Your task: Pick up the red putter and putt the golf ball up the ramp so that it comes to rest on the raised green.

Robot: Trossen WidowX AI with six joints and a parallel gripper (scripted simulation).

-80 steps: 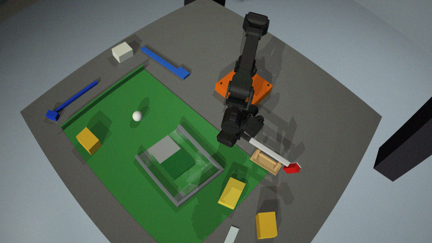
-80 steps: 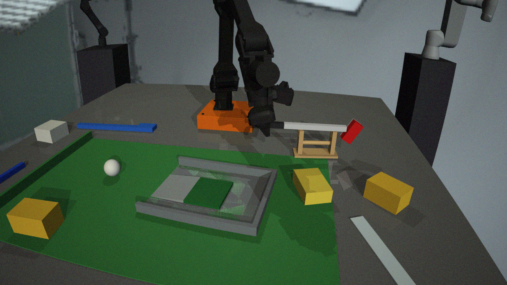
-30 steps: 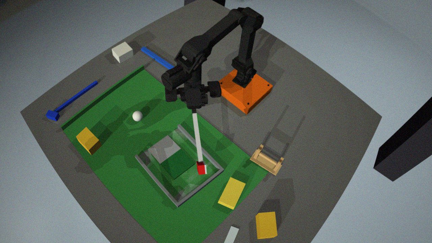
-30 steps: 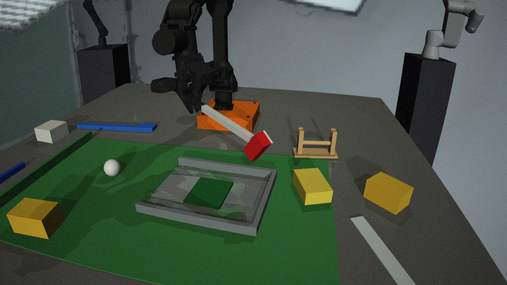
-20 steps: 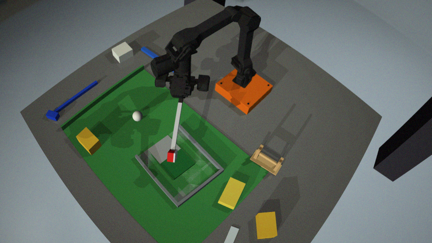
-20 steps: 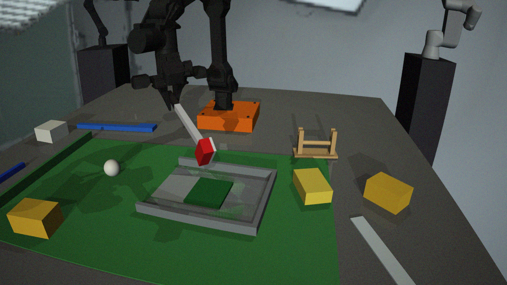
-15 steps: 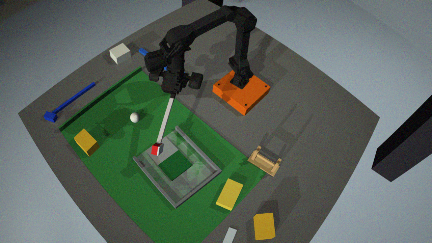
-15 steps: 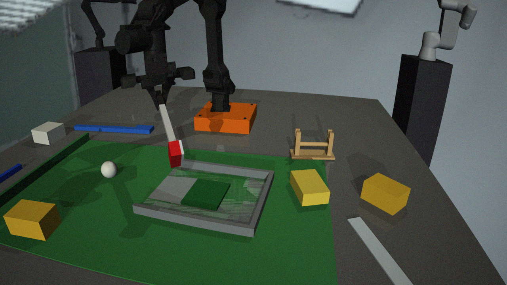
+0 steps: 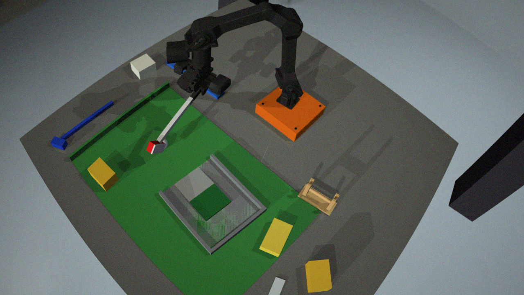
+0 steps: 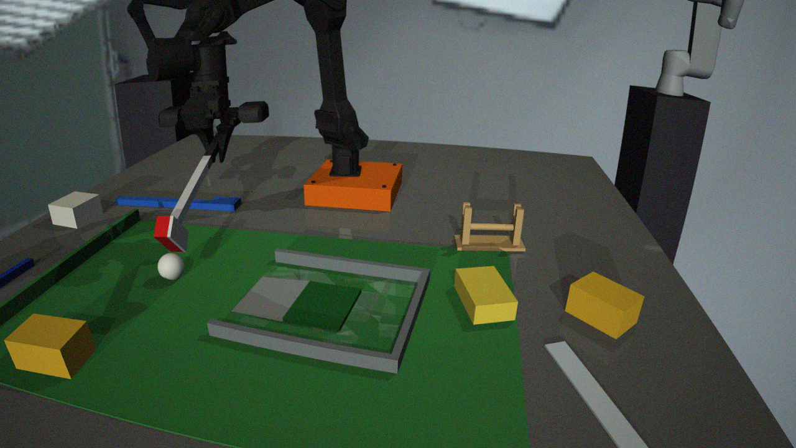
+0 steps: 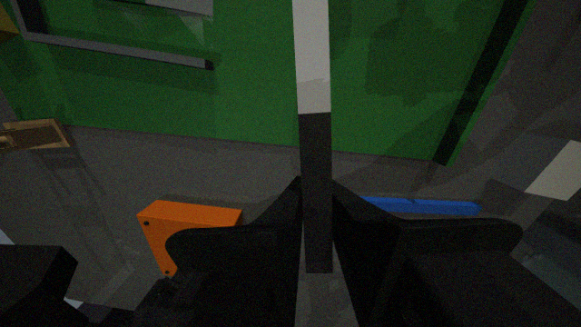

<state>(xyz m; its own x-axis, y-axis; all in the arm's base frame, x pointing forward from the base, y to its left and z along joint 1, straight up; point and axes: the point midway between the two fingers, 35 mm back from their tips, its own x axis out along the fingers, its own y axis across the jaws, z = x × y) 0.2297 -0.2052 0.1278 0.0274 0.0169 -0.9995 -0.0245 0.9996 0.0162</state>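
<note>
My gripper tip is now 120 mm short of the red putter and 10 mm to the right of it. The rest, counted from my gripper tip: wooden stand: 480 mm to the left, 100 mm below, 30 mm ahead; then white block: 370 mm to the right, 120 mm below, 50 mm behind; then white golf ball: 170 mm ahead, 110 mm below, 30 mm to the right.
</note>
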